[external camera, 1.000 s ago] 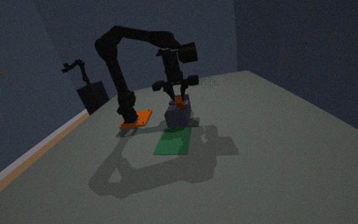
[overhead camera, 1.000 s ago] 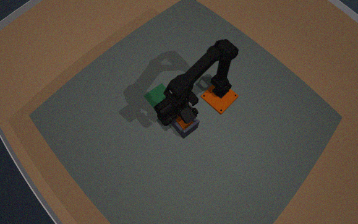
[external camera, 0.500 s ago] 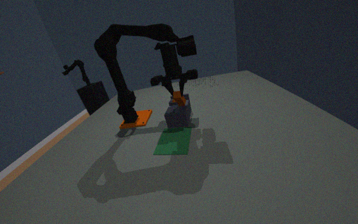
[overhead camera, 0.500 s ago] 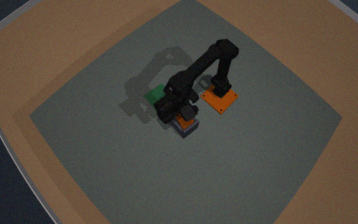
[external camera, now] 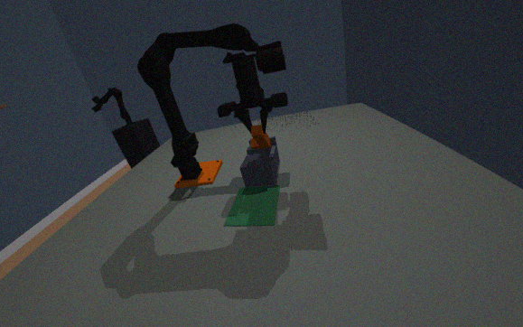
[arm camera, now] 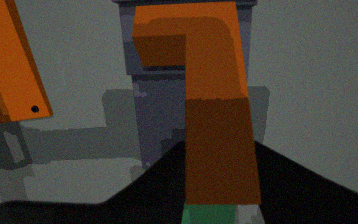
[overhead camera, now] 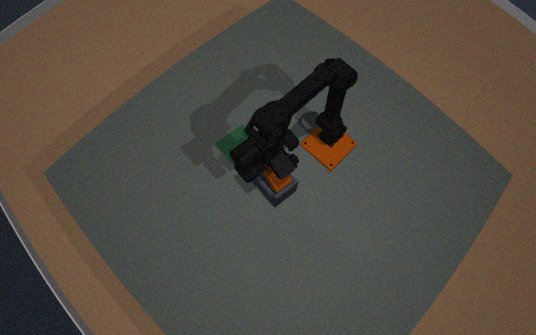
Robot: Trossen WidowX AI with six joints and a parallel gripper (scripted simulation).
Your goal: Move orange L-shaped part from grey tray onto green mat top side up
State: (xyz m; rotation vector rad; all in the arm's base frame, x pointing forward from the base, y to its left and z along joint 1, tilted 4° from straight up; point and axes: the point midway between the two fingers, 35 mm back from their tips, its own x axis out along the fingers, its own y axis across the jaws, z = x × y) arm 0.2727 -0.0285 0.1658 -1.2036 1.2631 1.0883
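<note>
The green mat is 15 cm below my gripper tip, 14 cm to the right of it and 3 cm behind it. The rest, counted from my gripper tip: orange L-shaped part 3 cm to the left, 3 cm below, 1 cm behind.
</note>
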